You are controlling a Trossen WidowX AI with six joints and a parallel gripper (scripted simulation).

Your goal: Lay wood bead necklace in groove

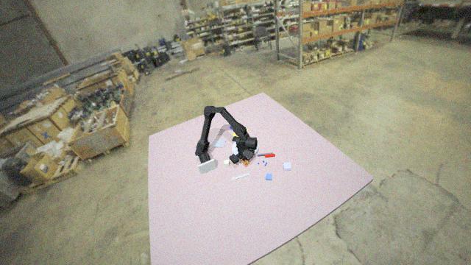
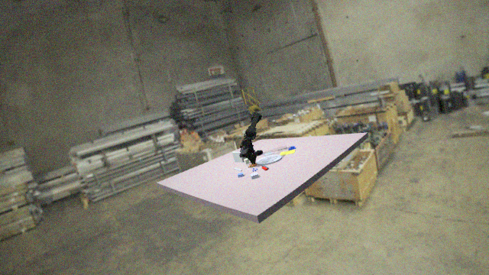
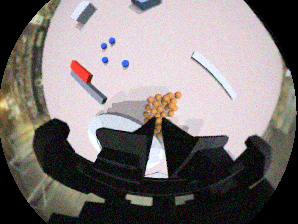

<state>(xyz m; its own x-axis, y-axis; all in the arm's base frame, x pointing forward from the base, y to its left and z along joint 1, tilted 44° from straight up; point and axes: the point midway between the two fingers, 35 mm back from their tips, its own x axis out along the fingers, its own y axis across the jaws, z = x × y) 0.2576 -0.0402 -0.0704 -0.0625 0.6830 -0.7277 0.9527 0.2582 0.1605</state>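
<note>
The cream cube lies 12 cm behind my gripper tip, 2 cm to the left of it and 1 cm above it. Round my gripper tip: white stick: 10 cm to the right, 7 cm behind, 1 cm below; then red-handled tool: 16 cm ahead, 2 cm to the right; then blue block: 19 cm to the right, 9 cm ahead.
</note>
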